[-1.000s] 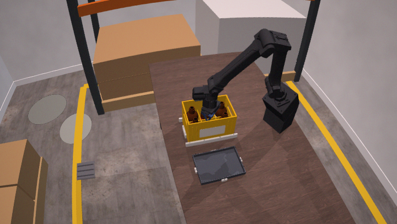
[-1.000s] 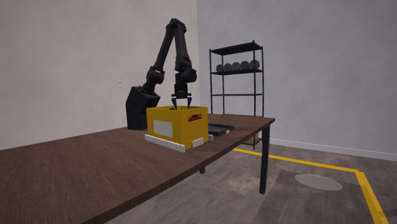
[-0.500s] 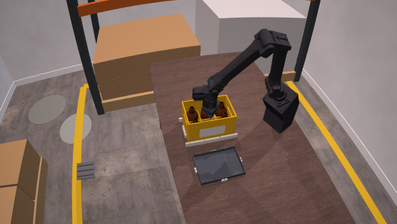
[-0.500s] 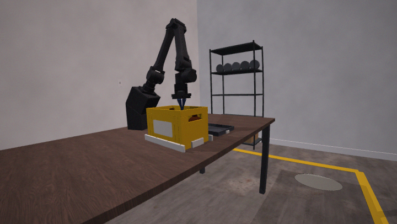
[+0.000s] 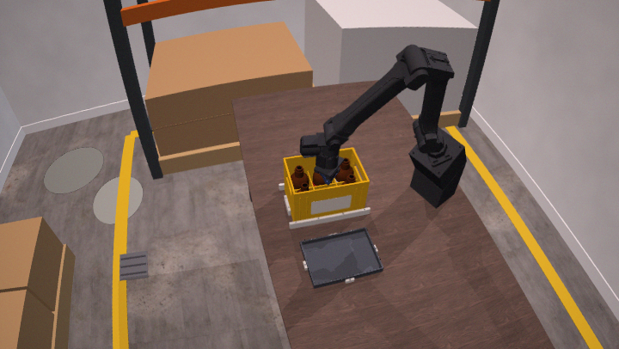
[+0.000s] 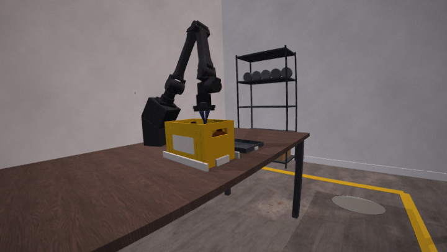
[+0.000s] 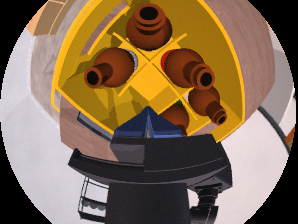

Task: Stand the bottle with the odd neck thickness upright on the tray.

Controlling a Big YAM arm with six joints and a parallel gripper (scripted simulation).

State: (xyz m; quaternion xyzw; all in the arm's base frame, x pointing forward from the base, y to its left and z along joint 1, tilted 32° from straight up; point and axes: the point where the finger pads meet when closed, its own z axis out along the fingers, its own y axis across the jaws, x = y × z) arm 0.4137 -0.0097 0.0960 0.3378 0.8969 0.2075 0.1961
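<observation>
The yellow crate lies 4 cm to the right of my hand and 7 cm below it. Also, from my hand: glass bottle 8 cm ahead, 2 cm to the left, 7 cm below; dark tray 2 cm behind, 23 cm to the left, 14 cm below.
</observation>
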